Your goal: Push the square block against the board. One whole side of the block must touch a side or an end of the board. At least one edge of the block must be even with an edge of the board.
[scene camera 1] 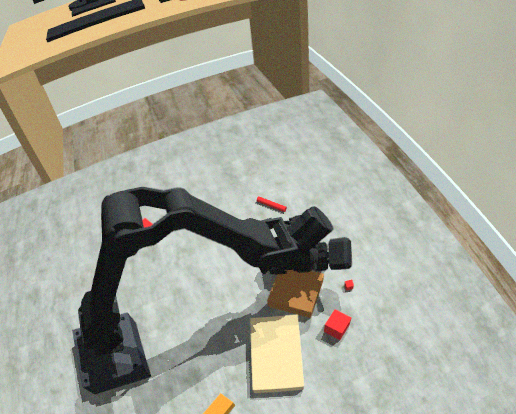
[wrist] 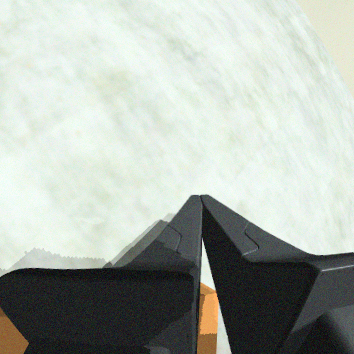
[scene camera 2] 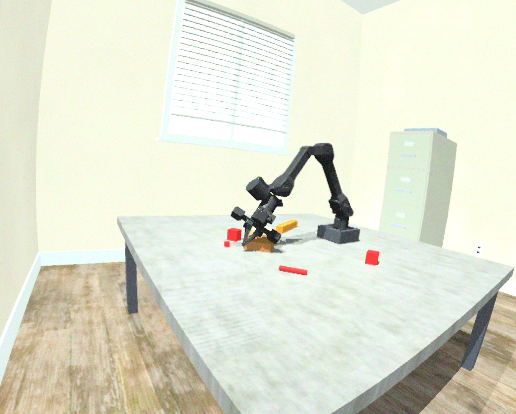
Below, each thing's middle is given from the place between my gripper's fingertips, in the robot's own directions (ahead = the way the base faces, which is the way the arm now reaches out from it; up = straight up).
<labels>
Right now the square block [scene camera 1: 294,292] is 9 cm behind my hand, 4 cm to the right of it and 1 cm below it. Round my hand: pale tan board [scene camera 1: 275,341] (18 cm behind, 17 cm to the right, 1 cm below).
</labels>
